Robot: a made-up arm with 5 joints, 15 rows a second.
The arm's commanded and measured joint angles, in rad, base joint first. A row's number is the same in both.
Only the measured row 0 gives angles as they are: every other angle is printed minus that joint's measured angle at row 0.
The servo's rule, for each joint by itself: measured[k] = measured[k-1] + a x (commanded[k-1-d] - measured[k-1]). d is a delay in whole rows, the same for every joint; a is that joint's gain. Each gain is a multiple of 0.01, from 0.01 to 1. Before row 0 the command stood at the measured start. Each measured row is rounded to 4 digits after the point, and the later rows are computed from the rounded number. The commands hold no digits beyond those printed.
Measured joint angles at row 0:
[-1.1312, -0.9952, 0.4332, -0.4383, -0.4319]
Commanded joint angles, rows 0 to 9:
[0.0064, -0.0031, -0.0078, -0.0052, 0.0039]
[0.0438, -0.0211, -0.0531, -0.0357, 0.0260]
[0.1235, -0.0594, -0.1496, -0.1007, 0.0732]
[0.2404, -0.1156, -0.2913, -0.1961, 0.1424]
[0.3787, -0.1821, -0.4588, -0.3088, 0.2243]
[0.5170, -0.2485, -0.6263, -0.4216, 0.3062]
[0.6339, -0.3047, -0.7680, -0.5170, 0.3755]
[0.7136, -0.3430, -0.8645, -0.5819, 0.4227]
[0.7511, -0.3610, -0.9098, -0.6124, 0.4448]
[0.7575, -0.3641, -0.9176, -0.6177, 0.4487]
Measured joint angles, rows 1 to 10:
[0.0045, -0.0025, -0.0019, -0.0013, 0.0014]
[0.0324, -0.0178, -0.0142, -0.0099, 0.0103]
[0.0971, -0.0519, -0.0467, -0.0326, 0.0329]
[0.1988, -0.1041, -0.1054, -0.0735, 0.0723]
[0.3265, -0.1681, -0.1902, -0.1323, 0.1270]
[0.4618, -0.2340, -0.2949, -0.2046, 0.1915]
[0.5840, -0.2920, -0.4084, -0.2827, 0.2577]
[0.6760, -0.3338, -0.5179, -0.3575, 0.3171]
[0.7293, -0.3561, -0.6120, -0.4212, 0.3631]
[0.7493, -0.3627, -0.6853, -0.4703, 0.3939]
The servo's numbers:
d 0
a 0.71 0.82 0.24 0.25 0.36

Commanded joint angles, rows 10 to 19:
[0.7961, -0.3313, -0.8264, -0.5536, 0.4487]
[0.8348, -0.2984, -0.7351, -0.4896, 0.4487]
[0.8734, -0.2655, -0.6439, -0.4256, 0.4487]
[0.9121, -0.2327, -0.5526, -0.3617, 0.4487]
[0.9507, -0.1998, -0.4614, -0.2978, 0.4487]
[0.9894, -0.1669, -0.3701, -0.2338, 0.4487]
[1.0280, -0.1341, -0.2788, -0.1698, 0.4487]
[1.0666, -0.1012, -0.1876, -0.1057, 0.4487]
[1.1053, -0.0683, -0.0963, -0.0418, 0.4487]
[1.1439, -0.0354, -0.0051, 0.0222, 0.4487]
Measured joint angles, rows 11 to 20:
[0.7825, -0.3370, -0.7192, -0.4911, 0.4136]
[0.8196, -0.3053, -0.7230, -0.4907, 0.4262]
[0.8578, -0.2727, -0.7040, -0.4744, 0.4343]
[0.8964, -0.2399, -0.6677, -0.4462, 0.4395]
[0.9350, -0.2070, -0.6182, -0.4091, 0.4428]
[0.9736, -0.1741, -0.5587, -0.3653, 0.4449]
[1.0122, -0.1413, -0.4915, -0.3164, 0.4463]
[1.0508, -0.1084, -0.4186, -0.2637, 0.4472]
[1.0895, -0.0755, -0.3412, -0.2082, 0.4477]
[1.1281, -0.0426, -0.2605, -0.1506, 0.4481]

